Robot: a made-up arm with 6 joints.
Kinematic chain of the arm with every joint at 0, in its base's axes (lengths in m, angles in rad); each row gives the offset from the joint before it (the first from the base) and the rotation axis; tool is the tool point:
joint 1: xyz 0 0 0.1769 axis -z
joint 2: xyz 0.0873 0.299 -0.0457 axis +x
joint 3: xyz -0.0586 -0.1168 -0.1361 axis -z
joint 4: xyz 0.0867 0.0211 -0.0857 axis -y
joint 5: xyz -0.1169 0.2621 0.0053 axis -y
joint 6: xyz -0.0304 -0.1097 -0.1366 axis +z
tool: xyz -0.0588 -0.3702 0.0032
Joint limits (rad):
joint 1: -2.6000..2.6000
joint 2: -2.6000..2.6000
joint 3: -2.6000..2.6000
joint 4: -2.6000..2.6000
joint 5: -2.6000..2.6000
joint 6: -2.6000..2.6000
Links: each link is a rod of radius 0.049 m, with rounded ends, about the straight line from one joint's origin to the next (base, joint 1, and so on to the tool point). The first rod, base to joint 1, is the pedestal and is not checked.
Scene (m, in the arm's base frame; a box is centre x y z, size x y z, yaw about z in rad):
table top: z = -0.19
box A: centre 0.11 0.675 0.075 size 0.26 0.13 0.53 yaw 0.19
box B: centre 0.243 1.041 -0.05 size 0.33 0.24 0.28 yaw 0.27
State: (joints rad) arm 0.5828 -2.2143 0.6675 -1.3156 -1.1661 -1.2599
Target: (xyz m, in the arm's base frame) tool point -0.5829 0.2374 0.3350
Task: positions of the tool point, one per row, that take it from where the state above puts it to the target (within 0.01 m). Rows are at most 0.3 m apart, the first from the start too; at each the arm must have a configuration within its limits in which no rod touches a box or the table.
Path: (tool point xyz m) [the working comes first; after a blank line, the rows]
Joints at the target: -1.1690 -2.1369 1.2798 -1.3350 -1.1651 -0.5828
Straight joint move there: touches box A.

1: 0.7001 0.2140 0.3632
2: 0.6544 0.0706 0.5723
3: 0.5142 -0.0760 0.7080
4: 0.3447 -0.1998 0.7482
5: 0.3903 0.0057 0.7808
6: 0.3518 0.2367 0.7834
7: 0.2153 0.4439 0.7465
8: -0.0026 0.5708 0.6697
9: -0.2522 0.5759 0.5629
10: -0.4657 0.4530 0.4441
11: -0.5829 0.2374 0.3350

